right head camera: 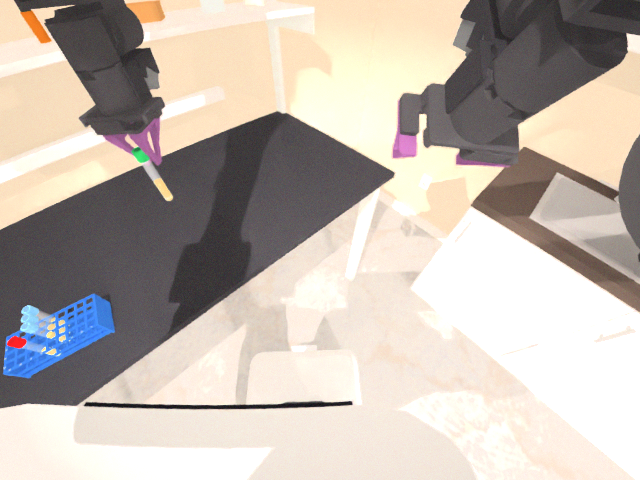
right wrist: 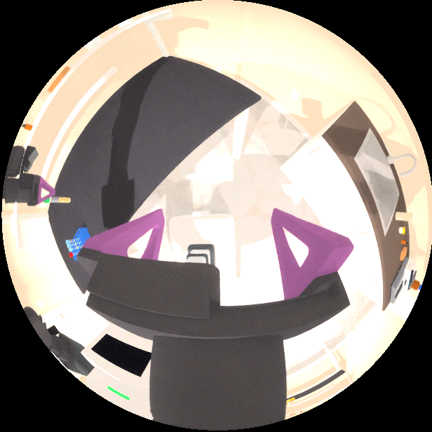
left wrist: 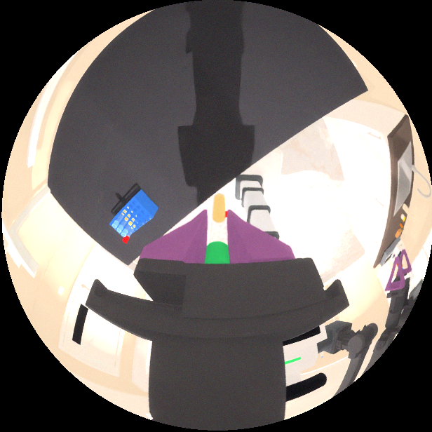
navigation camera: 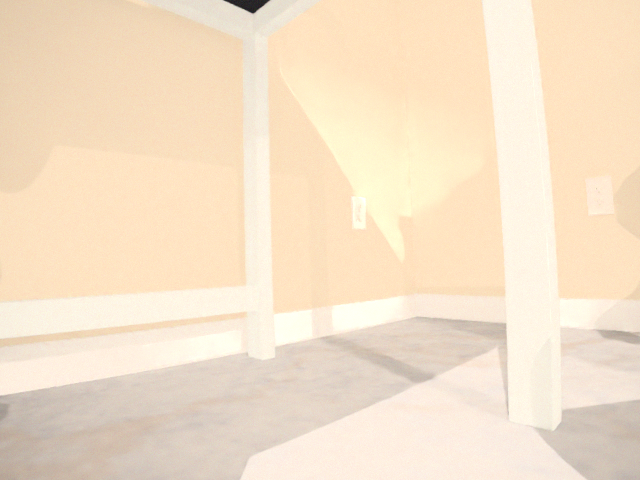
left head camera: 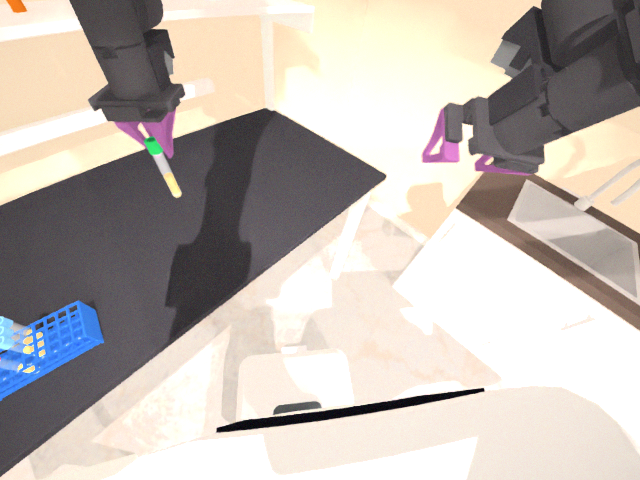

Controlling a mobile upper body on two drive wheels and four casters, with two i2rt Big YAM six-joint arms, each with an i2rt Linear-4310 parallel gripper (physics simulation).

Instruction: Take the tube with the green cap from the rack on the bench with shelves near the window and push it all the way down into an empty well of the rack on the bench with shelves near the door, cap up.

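Places are measured from the left arm's base along level axes (x ahead, y right, z down), in metres.
Pixels of known places: left gripper, fingertip midpoint: [right head camera: 154, 163] [left head camera: 165, 156]; right gripper, fingertip midpoint: [right head camera: 425, 157] [left head camera: 450, 162].
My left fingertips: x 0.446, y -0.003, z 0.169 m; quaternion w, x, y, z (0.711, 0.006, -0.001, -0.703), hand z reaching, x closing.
Behind a point stands the place of what it marks.
My left gripper [left head camera: 160, 152] {z 0.169, x 0.446, y -0.003 m} [right head camera: 147, 157] {z 0.169, x 0.446, y -0.003 m} [left wrist: 216, 215] is shut on the green-capped tube [left head camera: 164, 166] {z 0.171, x 0.421, y 0.002 m} [right head camera: 151, 171] {z 0.168, x 0.421, y 0.002 m} [right wrist: 61, 200]. The cap is at the upper end, and the yellow lower end points down past the fingers. Gripper and tube hang above the dark bench top [left head camera: 289, 180] {z 0.496, x 0.790, y 0.214 m} [right head camera: 305, 175] {z 0.496, x 0.824, y 0.258 m} [left wrist: 125, 100], well apart from the blue rack [left head camera: 93, 325] {z 0.472, x 0.273, y -0.234 m} [right head camera: 104, 315] {z 0.466, x 0.273, y -0.234 m} [left wrist: 146, 204] [right wrist: 83, 236]. The rack stands at the lower left in both head views. It holds a red-capped tube [right head camera: 16, 342] {z 0.379, x 0.186, y -0.315 m} [left wrist: 126, 239] and several light-blue-topped tubes [right head camera: 29, 319] {z 0.379, x 0.233, y -0.318 m}; wells at its near-right end look empty. My right gripper [left head camera: 464, 162] {z 0.115, x 0.370, y 0.442 m} [right head camera: 435, 159] {z 0.115, x 0.370, y 0.442 m} [right wrist: 217, 214] is open and empty.
A white shelf [left head camera: 227, 12] {z 0.050, x 0.947, y 0.045 m} [right head camera: 232, 16] {z 0.039, x 0.973, y 0.063 m} runs behind the bench. A brown counter [left head camera: 480, 198] {z 0.500, x 0.712, y 1.010 m} [right head camera: 496, 198] {z 0.500, x 0.692, y 0.986 m} with a sink [left head camera: 578, 232] {z 0.582, x 0.584, y 1.587 m} [right wrist: 375, 175] stands at the right. White bench legs [navigation camera: 524, 206] {z 1.113, x 0.837, y 0.529 m} [navigation camera: 257, 196] {z 1.012, x 1.304, y 0.127 m} show in the navigation camera.
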